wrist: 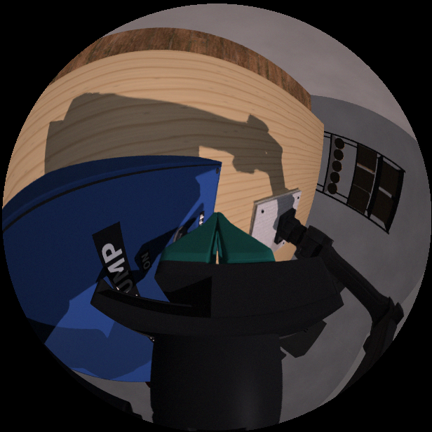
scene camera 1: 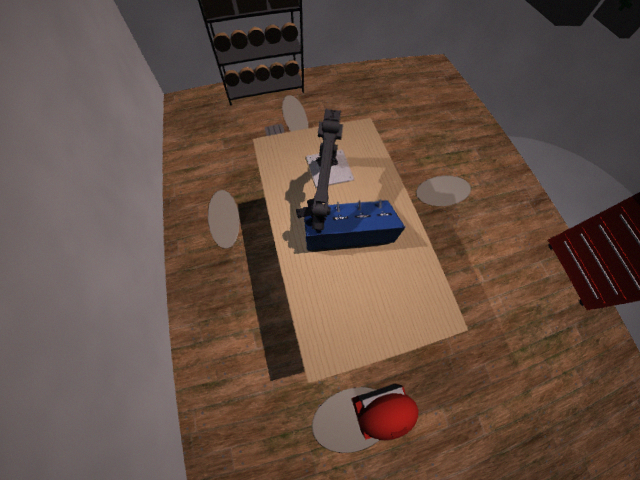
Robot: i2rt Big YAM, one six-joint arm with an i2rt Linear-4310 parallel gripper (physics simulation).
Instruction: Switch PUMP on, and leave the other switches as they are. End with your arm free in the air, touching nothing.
Labels:
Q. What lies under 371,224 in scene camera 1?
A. A blue switch box.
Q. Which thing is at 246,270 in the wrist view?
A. The gripper.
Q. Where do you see a blue switch box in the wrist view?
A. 110,218

